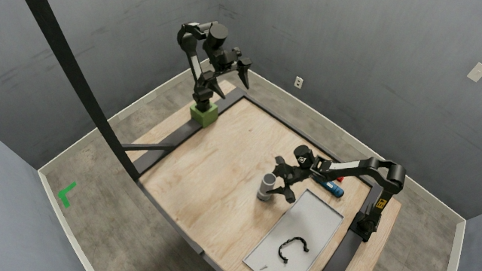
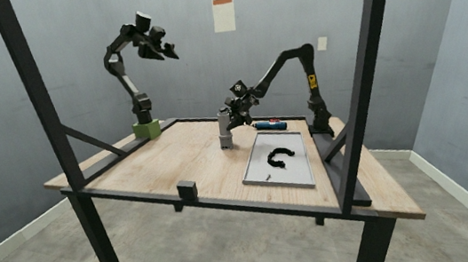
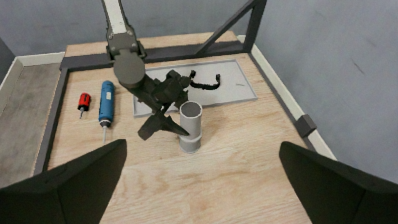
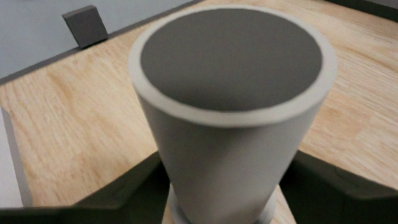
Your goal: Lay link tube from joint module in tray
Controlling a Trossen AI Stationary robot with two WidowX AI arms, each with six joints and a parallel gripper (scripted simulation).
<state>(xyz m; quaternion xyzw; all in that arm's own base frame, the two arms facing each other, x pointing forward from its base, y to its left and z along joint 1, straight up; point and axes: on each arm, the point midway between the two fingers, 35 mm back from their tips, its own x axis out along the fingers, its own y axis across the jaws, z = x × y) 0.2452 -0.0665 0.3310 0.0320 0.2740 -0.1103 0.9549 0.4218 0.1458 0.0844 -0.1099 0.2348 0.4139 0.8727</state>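
Now: the grey joint module 2 cm behind my right hand, 1 cm to the left of it and 8 cm below it. The rest, counted from my right hand: grey link tube 1 cm behind, 1 cm to the left; grey tray 9 cm behind, 21 cm to the right, 11 cm below; small pin 26 cm behind, 17 cm to the right, 10 cm below.
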